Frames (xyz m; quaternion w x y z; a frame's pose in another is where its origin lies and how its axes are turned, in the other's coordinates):
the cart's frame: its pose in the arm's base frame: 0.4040 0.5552 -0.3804 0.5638 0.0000 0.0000 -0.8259
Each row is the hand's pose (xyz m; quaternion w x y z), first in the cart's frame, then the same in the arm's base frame.
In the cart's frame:
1: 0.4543 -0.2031 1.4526 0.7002 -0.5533 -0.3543 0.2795
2: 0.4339 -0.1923 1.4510 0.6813 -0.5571 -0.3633 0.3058
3: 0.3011 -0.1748 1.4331 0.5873 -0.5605 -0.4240 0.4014
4: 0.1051 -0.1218 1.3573 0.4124 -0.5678 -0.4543 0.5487
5: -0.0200 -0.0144 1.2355 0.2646 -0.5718 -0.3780 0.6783
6: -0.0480 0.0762 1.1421 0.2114 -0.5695 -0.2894 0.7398
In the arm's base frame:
1: 0.0494 0.2061 1.0722 0.6256 -0.6046 0.2572 -0.4207
2: 0.0669 0.2212 1.0706 0.6367 -0.6141 0.2553 -0.3903
3: 0.1315 0.3385 1.0527 0.6626 -0.6662 0.2239 -0.2587
4: 0.2523 0.5017 0.9769 0.6857 -0.6954 0.2128 -0.0312
5: 0.3979 0.5791 0.8551 0.7094 -0.6346 0.2591 0.1639
6: 0.4924 0.5721 0.7617 0.7302 -0.5601 0.3072 0.2425

